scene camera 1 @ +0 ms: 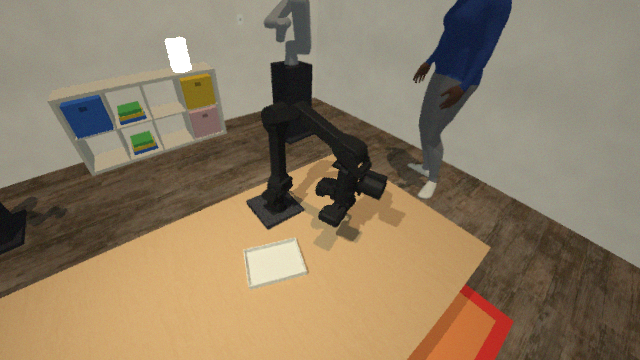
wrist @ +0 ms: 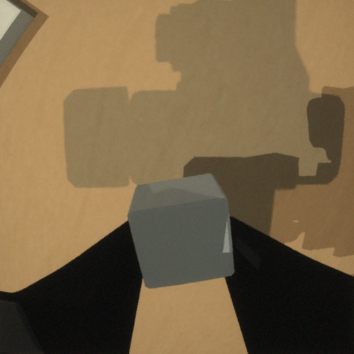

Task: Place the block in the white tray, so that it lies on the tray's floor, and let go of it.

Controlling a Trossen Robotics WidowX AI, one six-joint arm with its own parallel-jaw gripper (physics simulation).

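Seen in the pictures: arm's base, origin of the base link: [scene camera 1: 275, 207].
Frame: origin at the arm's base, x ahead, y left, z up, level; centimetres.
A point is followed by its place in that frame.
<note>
The grey block [wrist: 181, 250] is held between the two black fingers in the wrist view, slightly turned, with its top and one side showing. My gripper [scene camera 1: 339, 216] @(y 8.0, x 23.7, z 6.8 cm) [wrist: 181, 229] is shut on the block and holds it above the table. In the scene view the block is mostly hidden by the fingers. The white tray [scene camera 1: 275, 263] @(y -13.9, x 18.7, z -1.4 cm) [wrist: 15, 32] lies flat on the table, to the front left of the gripper in the scene view. A corner of it shows at the top left of the wrist view.
The arm's base [scene camera 1: 265, 216] @(y -5.7, x 1.8, z 0.3 cm) stands on the wooden table [scene camera 1: 175, 300] @(y -42.0, x 10.0, z -1.7 cm) behind the tray. An orange and red area [scene camera 1: 462, 325] lies beyond the table's right edge. A shelf unit [scene camera 1: 135, 80], a second robot on a black pedestal [scene camera 1: 291, 82] and a standing person [scene camera 1: 437, 100] are in the background.
</note>
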